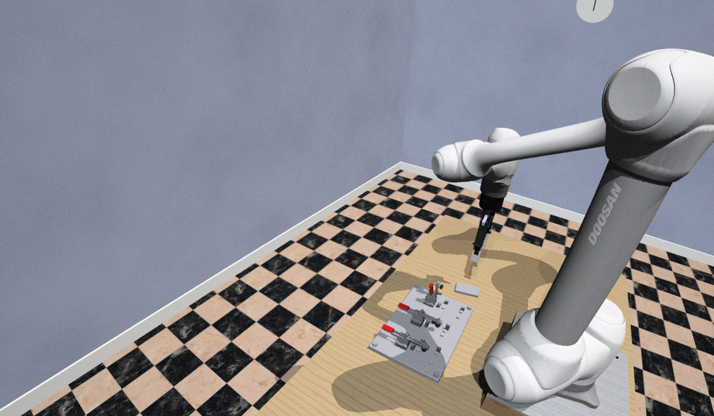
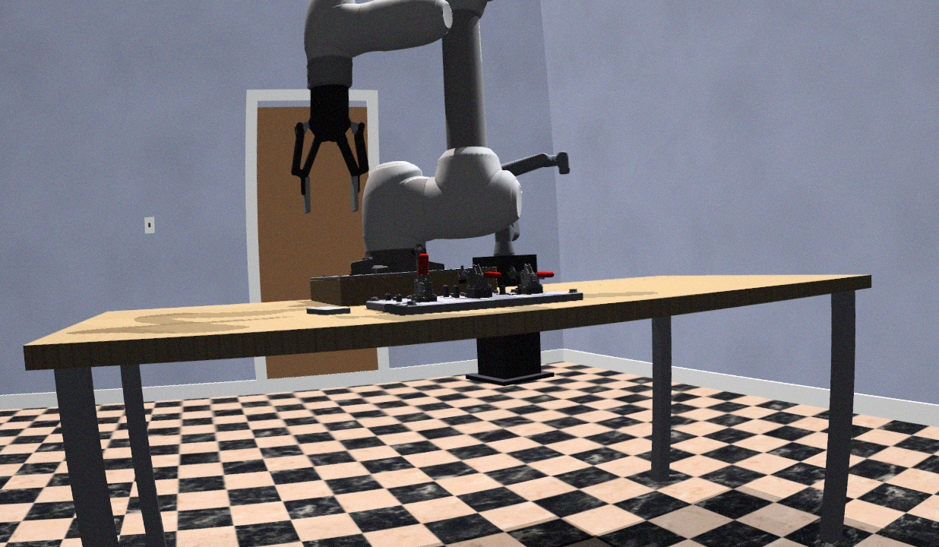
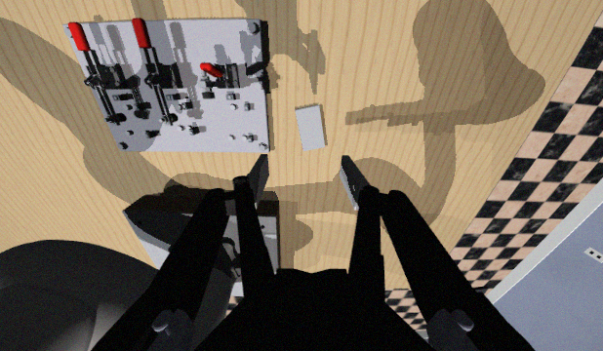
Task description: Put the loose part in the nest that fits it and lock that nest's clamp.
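The flat grey part lies 210 mm below my hand and 20 mm to the right of it. Also, from my hand: grey fixture plate: 240 mm to the left, 210 mm below, 110 mm ahead.
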